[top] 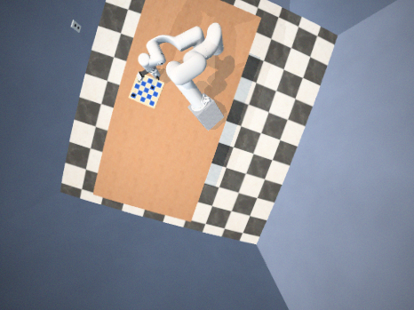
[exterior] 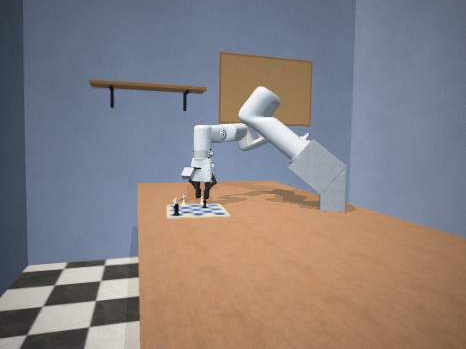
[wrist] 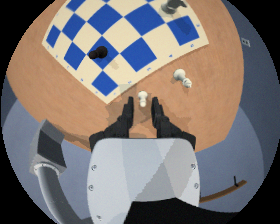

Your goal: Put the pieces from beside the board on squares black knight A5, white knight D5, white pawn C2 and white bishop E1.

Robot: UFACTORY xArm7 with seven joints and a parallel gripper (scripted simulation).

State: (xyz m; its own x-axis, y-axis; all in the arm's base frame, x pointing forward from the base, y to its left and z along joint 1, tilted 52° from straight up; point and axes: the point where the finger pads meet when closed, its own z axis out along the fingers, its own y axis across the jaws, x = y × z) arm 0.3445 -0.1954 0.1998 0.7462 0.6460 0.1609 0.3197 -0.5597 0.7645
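Right now the chessboard is 100 mm to the left of my hand, 100 mm ahead of it and 40 mm below it.
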